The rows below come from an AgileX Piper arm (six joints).
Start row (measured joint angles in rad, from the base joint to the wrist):
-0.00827, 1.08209, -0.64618, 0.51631, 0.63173, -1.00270
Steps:
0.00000, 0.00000, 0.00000, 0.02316, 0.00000, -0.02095
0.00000, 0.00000, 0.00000, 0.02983, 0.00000, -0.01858
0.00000, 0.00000, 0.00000, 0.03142, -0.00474, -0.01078
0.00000, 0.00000, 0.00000, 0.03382, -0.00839, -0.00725
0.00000, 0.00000, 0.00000, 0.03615, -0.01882, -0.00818
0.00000, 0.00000, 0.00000, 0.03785, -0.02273, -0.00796
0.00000, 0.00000, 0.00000, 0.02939, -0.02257, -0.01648
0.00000, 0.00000, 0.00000, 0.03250, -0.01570, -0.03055
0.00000, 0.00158, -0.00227, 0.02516, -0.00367, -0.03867
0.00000, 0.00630, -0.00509, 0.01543, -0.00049, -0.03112
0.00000, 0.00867, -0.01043, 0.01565, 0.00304, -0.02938
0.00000, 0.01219, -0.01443, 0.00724, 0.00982, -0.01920
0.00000, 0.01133, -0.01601, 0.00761, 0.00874, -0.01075
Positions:
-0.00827, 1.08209, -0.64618, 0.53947, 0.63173, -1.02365
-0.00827, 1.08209, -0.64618, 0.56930, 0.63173, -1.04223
-0.00827, 1.08209, -0.64618, 0.60072, 0.62699, -1.05301
-0.00827, 1.08209, -0.64618, 0.63454, 0.61860, -1.06026
-0.00827, 1.08209, -0.64618, 0.67069, 0.59978, -1.06844
-0.00827, 1.08209, -0.64618, 0.70854, 0.57705, -1.07640
-0.00827, 1.08209, -0.64618, 0.73793, 0.55448, -1.09288
-0.00827, 1.08209, -0.64618, 0.77043, 0.53878, -1.12343
-0.00827, 1.08367, -0.64845, 0.79559, 0.53511, -1.16210
-0.00827, 1.08997, -0.65354, 0.81102, 0.53462, -1.19322
-0.00827, 1.09864, -0.66397, 0.82667, 0.53766, -1.22260
-0.00827, 1.11083, -0.67840, 0.83391, 0.54748, -1.24180
-0.00827, 1.12216, -0.69441, 0.84152, 0.55622, -1.25255

